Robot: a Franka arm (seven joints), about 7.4 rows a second.
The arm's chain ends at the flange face. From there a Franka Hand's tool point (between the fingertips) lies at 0.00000 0.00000 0.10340 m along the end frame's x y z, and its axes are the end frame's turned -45 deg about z.
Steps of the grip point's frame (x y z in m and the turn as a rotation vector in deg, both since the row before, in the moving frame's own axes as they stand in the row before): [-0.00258, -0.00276, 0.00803, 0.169, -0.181, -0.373]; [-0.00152, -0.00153, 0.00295, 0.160, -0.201, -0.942]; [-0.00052, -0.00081, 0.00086, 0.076, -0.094, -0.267]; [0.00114, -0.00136, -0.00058, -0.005, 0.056, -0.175]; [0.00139, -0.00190, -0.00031, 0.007, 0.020, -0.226]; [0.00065, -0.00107, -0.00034, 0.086, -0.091, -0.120]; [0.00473, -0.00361, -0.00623, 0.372, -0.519, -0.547]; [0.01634, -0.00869, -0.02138, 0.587, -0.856, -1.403]
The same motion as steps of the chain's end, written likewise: [-0.00333, -0.00014, 0.00803, -0.008, -0.247, -0.373]; [-0.00170, -0.00006, 0.00295, -0.029, -0.255, -0.942]; [-0.00072, -0.00023, 0.00086, -0.013, -0.120, -0.267]; [-0.00023, -0.00170, -0.00058, 0.036, 0.043, -0.175]; [-0.00038, -0.00229, -0.00031, 0.019, 0.009, -0.226]; [-0.00007, -0.00122, -0.00034, -0.004, -0.125, -0.120]; [0.00193, -0.00609, -0.00622, -0.104, -0.630, -0.547]; [0.00725, -0.01806, -0.02136, -0.190, -1.020, -1.403]
